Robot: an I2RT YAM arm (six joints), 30 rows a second.
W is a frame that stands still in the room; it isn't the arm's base.
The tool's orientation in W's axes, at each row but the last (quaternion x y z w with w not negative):
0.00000, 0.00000, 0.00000, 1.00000
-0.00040, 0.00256, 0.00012, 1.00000
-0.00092, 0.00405, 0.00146, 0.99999
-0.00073, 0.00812, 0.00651, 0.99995
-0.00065, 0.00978, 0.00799, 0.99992
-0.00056, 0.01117, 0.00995, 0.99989
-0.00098, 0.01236, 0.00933, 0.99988
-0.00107, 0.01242, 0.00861, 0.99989
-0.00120, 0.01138, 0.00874, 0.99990
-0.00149, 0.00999, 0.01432, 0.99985
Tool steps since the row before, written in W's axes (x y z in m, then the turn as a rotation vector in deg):
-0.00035, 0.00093, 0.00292, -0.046, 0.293, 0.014
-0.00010, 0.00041, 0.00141, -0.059, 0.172, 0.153
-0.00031, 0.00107, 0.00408, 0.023, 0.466, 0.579
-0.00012, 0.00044, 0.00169, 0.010, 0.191, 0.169
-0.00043, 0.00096, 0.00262, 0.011, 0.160, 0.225
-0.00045, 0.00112, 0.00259, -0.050, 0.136, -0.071
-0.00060, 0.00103, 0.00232, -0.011, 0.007, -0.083
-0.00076, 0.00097, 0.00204, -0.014, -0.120, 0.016
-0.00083, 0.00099, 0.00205, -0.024, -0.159, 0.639
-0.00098, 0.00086, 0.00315, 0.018, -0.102, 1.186
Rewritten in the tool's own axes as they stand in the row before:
-0.00035, 0.00093, 0.00292, -0.046, 0.293, 0.014
-0.00011, 0.00041, 0.00141, -0.060, 0.172, 0.153
-0.00034, 0.00106, 0.00408, 0.020, 0.465, 0.580
-0.00014, 0.00044, 0.00169, 0.010, 0.191, 0.169
-0.00047, 0.00096, 0.00261, 0.009, 0.160, 0.225
-0.00049, 0.00113, 0.00258, -0.046, 0.137, -0.072
-0.00064, 0.00104, 0.00231, -0.009, 0.007, -0.083
-0.00079, 0.00098, 0.00202, -0.016, -0.120, 0.015
-0.00086, 0.00100, 0.00203, -0.041, -0.160, 0.638
-0.00102, 0.00088, 0.00313, -0.009, -0.106, 1.186

